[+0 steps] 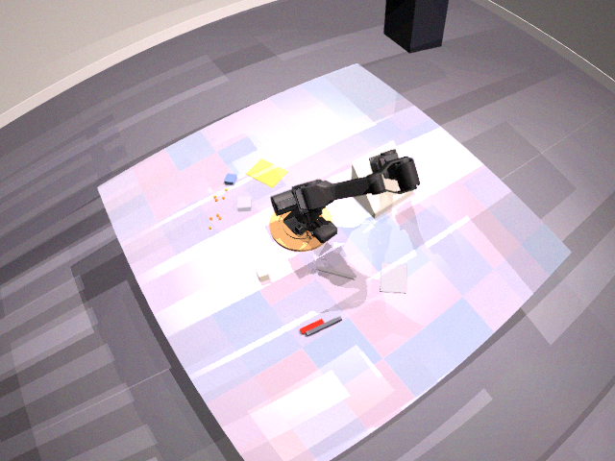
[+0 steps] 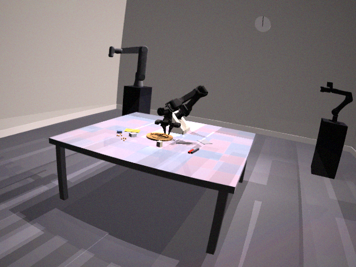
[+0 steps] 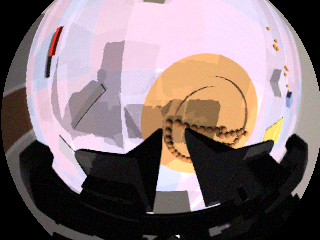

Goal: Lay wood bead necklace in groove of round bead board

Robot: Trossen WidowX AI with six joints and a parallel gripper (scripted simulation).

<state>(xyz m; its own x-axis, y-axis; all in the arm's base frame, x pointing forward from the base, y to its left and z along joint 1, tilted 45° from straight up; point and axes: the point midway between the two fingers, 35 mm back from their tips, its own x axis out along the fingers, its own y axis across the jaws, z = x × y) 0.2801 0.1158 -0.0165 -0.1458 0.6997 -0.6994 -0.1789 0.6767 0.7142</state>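
My gripper tip is 6 cm to the left of the round bead board and 2 cm above it. The rest, counted from my gripper tip: cream cube: 19 cm ahead, 5 cm to the left, 2 cm below; white block: 13 cm ahead, 22 cm to the right, 2 cm below; thin rod: 1 cm behind, 15 cm to the left, 3 cm below.
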